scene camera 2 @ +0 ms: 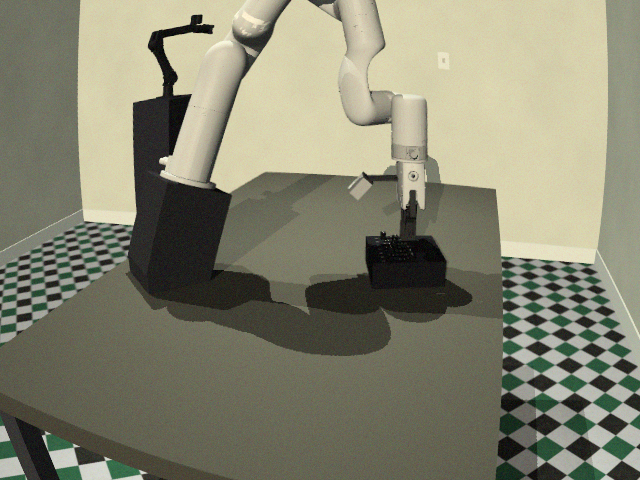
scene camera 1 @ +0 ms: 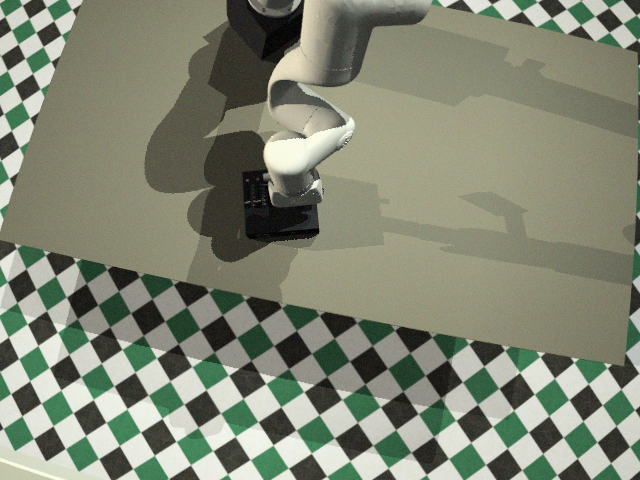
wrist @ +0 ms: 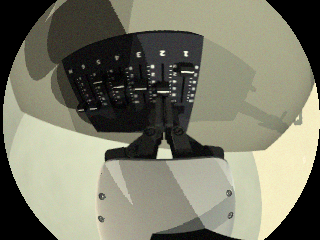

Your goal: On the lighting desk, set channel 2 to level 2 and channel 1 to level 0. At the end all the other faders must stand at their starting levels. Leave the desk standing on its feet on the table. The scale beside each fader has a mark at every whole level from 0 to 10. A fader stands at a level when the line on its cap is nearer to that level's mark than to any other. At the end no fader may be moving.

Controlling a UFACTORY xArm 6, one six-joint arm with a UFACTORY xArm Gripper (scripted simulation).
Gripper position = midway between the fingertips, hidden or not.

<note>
I see my gripper (scene camera 1: 299, 202).
My gripper also shows in the wrist view (wrist: 163, 106).
</note>
